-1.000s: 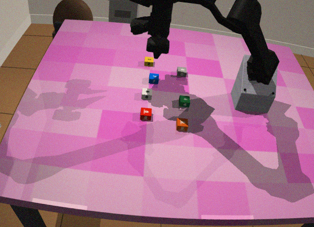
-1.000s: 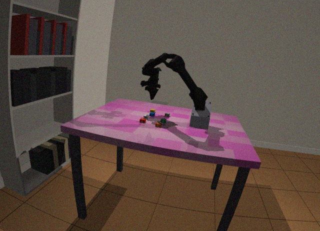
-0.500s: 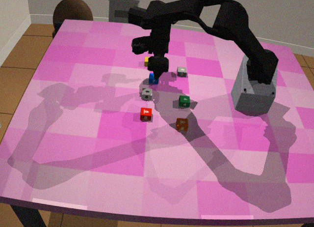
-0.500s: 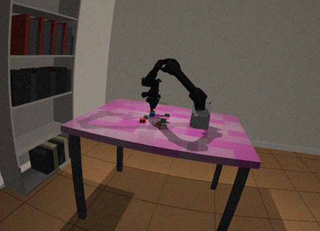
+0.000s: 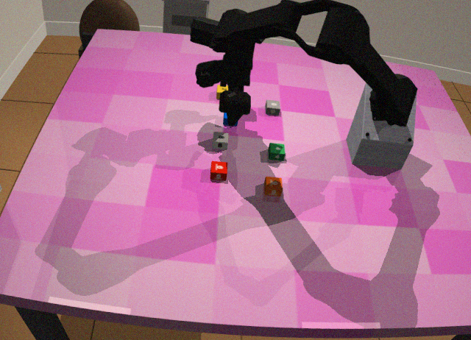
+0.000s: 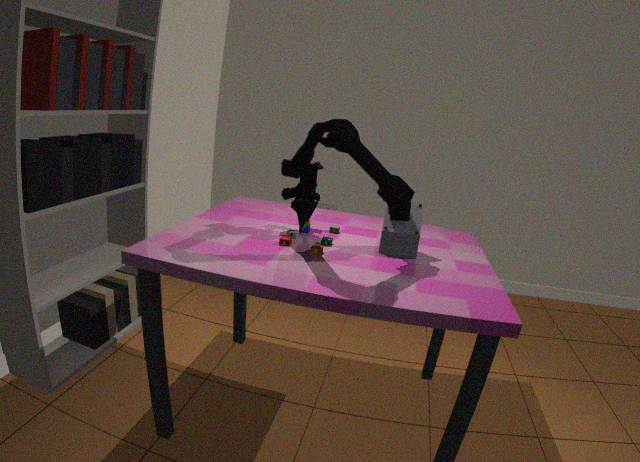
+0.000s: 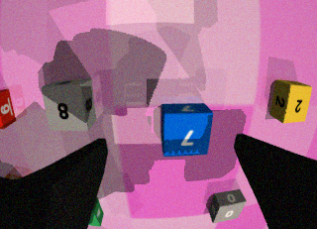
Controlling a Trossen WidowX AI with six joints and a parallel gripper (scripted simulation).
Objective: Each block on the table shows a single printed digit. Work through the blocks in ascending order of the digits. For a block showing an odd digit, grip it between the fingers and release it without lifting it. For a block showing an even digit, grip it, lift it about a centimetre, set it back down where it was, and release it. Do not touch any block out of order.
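Right now my gripper tip is 1 cm to the left of the blue block and 2 cm above it. The rest, counted from my gripper tip: yellow block 1 cm ahead, 11 cm to the right, 2 cm below; white block 3 cm ahead, 7 cm to the left, 2 cm below; grey block 11 cm behind, 6 cm to the right, 2 cm below.
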